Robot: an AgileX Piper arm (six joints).
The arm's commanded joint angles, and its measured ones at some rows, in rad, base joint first. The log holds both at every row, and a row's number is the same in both.
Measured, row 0:
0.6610 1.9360 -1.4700 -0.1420 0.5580 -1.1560
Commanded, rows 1 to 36:
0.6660 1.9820 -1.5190 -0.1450 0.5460 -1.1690
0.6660 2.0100 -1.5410 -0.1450 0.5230 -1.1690
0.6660 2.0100 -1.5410 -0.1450 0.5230 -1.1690
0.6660 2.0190 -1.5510 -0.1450 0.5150 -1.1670
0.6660 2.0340 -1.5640 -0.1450 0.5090 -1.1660
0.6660 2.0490 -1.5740 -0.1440 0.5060 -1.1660
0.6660 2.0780 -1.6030 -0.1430 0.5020 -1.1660
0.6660 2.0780 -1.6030 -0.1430 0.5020 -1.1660
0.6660 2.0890 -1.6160 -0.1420 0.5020 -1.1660
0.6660 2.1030 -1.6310 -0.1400 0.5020 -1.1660
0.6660 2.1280 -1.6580 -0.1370 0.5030 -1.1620
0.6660 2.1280 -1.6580 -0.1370 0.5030 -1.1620
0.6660 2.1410 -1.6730 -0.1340 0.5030 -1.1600
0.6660 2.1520 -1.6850 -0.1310 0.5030 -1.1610
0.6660 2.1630 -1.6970 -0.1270 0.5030 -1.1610
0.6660 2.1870 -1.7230 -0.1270 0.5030 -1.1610
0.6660 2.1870 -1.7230 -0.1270 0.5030 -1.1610
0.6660 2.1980 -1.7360 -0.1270 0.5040 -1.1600
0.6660 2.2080 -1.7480 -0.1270 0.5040 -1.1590
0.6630 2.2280 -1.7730 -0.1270 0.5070 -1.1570
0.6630 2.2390 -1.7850 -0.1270 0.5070 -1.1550
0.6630 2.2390 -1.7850 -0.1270 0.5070 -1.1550
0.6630 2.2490 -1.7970 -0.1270 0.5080 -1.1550
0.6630 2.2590 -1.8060 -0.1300 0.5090 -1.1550
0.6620 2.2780 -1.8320 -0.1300 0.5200 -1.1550
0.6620 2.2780 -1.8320 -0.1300 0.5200 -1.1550
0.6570 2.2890 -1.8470 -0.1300 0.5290 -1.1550
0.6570 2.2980 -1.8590 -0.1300 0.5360 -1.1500
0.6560 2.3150 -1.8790 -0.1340 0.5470 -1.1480
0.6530 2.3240 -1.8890 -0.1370 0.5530 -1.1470
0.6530 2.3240 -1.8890 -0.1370 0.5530 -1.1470
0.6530 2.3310 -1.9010 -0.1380 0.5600 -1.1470
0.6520 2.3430 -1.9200 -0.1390 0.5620 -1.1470
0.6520 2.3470 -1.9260 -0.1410 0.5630 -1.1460
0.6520 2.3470 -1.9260 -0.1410 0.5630 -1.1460
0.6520 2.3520 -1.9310 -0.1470 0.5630 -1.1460
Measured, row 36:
0.6580 2.3390 -1.9100 -0.1350 0.5540 -1.1520
